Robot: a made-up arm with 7 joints. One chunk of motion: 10 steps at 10 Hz.
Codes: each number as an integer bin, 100 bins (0 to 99) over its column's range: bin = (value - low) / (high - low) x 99, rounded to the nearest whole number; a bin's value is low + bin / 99 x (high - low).
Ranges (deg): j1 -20..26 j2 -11..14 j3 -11..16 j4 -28..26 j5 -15..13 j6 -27..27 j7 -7..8
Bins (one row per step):
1: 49 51 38 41 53 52 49
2: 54 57 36 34 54 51 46
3: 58 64 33 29 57 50 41
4: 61 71 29 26 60 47 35
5: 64 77 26 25 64 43 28
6: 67 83 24 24 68 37 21
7: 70 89 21 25 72 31 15
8: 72 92 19 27 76 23 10
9: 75 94 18 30 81 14 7
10: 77 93 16 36 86 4 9
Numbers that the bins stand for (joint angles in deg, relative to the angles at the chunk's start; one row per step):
1: 2.77 1.88 -0.64 -5.64 -0.01 1.36 0.42
2: 5.09 3.39 -1.18 -9.45 0.27 0.82 -0.03
3: 6.95 5.16 -2.00 -12.18 1.12 0.27 -0.79
4: 8.34 6.93 -3.09 -13.82 1.97 -1.36 -1.70
5: 9.74 8.44 -3.91 -14.36 3.10 -3.55 -2.76
6: 11.13 9.96 -4.45 -14.91 4.23 -6.82 -3.82
7: 12.53 11.47 -5.27 -14.36 5.36 -10.09 -4.73
8: 13.45 12.23 -5.82 -13.27 6.49 -14.45 -5.48
9: 14.85 12.74 -6.09 -11.64 7.91 -19.36 -5.94
10: 15.78 12.48 -6.64 -8.36 9.32 -24.82 -5.64

